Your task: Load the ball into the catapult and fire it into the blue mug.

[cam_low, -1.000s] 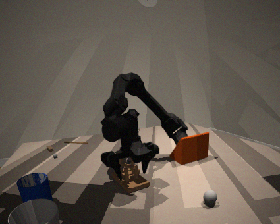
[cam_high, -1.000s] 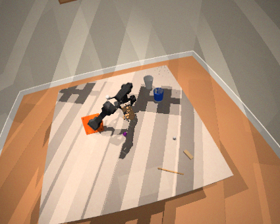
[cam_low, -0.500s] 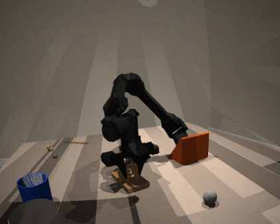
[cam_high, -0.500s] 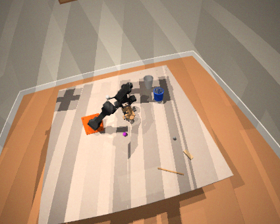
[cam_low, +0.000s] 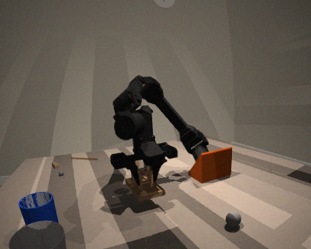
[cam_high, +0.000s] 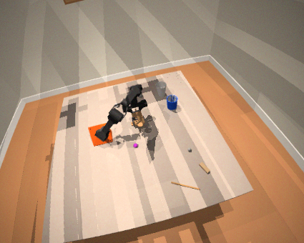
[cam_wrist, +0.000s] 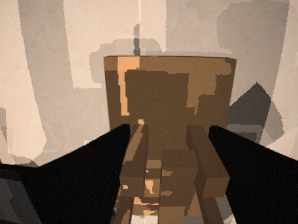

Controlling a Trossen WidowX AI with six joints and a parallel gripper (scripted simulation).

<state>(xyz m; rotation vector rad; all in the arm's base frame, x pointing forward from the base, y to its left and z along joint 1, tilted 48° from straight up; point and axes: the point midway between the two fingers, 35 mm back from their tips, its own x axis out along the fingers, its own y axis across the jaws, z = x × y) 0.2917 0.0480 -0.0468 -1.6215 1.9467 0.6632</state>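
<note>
The catapult frame lies 50 mm above my gripper tip and 40 mm to the right of it. From my gripper tip the other things lie so: purple ball (240 mm to the right, 90 mm behind, 60 mm below); blue mug (310 mm ahead, 50 mm below); wooden catapult (60 mm to the right, 20 mm behind, 20 mm above).
</note>
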